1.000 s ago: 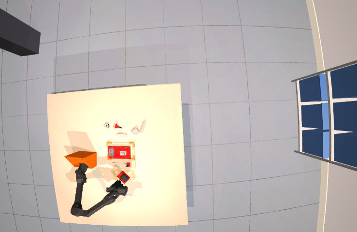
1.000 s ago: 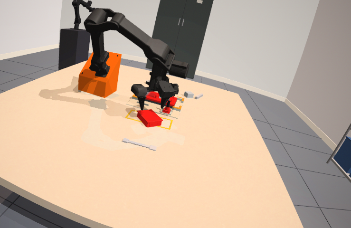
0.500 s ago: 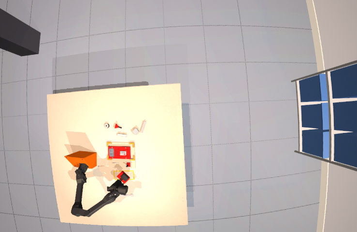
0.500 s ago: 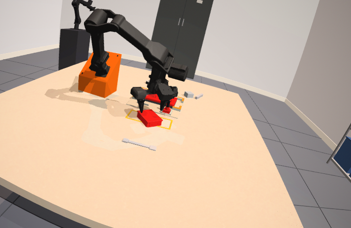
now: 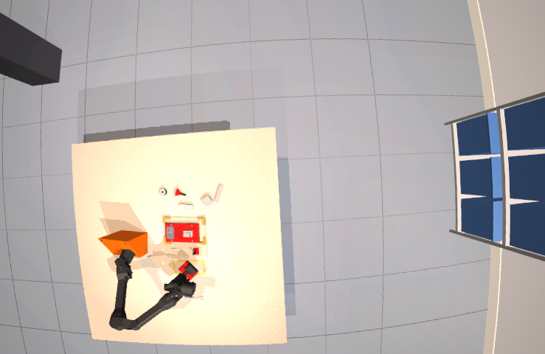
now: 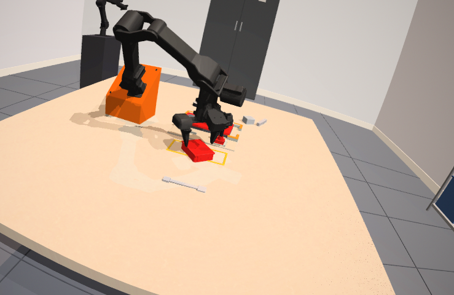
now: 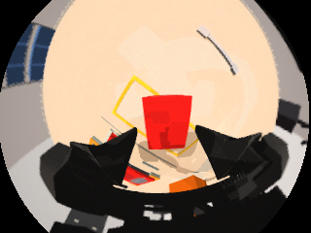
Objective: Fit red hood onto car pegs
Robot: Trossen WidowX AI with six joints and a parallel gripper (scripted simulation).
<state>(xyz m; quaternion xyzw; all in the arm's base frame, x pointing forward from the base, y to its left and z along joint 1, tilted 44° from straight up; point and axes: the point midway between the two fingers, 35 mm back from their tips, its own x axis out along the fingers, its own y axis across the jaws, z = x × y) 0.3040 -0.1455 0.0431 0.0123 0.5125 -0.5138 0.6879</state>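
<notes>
Now: gripper tip 2 cm above the red hood. Also, from my gripper tip: orange-cornered jig (21 cm to the left, 2 cm below, 1 cm behind); white rod (18 cm to the right, 3 cm below, 1 cm ahead); wheel (46 cm to the left, 14 cm behind, 2 cm below).
</notes>
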